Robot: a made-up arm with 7 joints. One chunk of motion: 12 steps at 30 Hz.
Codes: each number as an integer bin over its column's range. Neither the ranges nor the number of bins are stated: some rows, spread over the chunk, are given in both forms.
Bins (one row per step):
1: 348 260 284 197 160 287
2: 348 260 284 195 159 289
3: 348 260 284 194 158 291
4: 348 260 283 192 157 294
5: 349 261 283 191 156 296
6: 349 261 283 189 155 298
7: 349 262 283 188 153 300
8: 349 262 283 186 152 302
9: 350 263 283 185 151 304
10: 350 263 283 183 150 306
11: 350 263 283 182 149 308
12: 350 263 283 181 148 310
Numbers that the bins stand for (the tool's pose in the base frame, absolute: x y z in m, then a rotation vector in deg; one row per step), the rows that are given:
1: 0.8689 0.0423 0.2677 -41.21 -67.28 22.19
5: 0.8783 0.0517 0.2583 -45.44 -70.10 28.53
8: 0.8783 0.0611 0.2583 -48.96 -72.92 32.76
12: 0.8877 0.0705 0.2583 -52.49 -75.73 38.40
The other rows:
2: 0.8689 0.0423 0.2677 -42.62 -67.98 23.60
3: 0.8689 0.0423 0.2677 -43.33 -68.69 25.01
4: 0.8689 0.0423 0.2583 -44.74 -69.39 27.12
6: 0.8783 0.0517 0.2583 -46.85 -70.80 29.94
7: 0.8783 0.0611 0.2583 -47.55 -72.21 31.35
9: 0.8877 0.0705 0.2583 -49.67 -73.62 34.17
10: 0.8877 0.0705 0.2583 -51.08 -74.32 35.58
11: 0.8877 0.0705 0.2583 -51.78 -75.03 36.99

